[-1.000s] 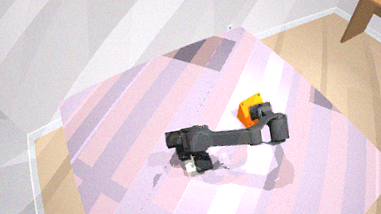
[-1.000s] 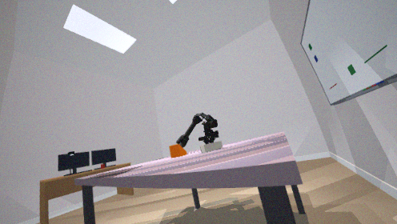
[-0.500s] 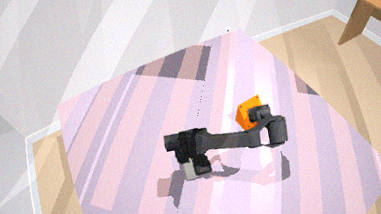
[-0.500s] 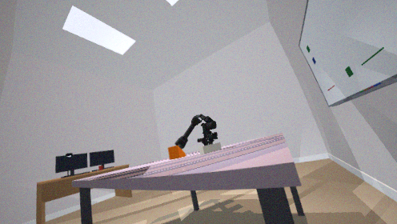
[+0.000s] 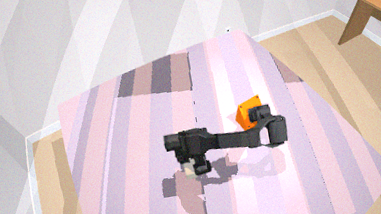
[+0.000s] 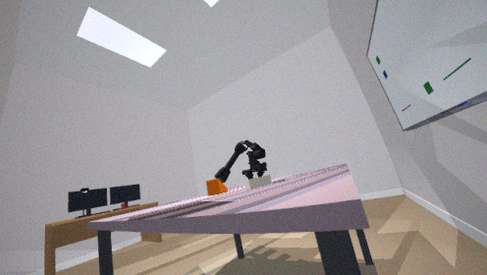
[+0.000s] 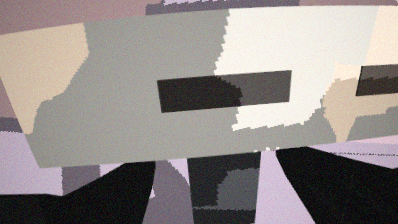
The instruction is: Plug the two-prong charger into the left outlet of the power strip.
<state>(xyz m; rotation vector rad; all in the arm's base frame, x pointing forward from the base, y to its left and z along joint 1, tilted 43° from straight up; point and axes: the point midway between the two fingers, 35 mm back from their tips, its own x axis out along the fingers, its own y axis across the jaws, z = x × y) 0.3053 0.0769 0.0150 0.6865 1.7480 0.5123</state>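
The black two-prong charger lies 2 cm ahead of my gripper tip and 1 cm above it.
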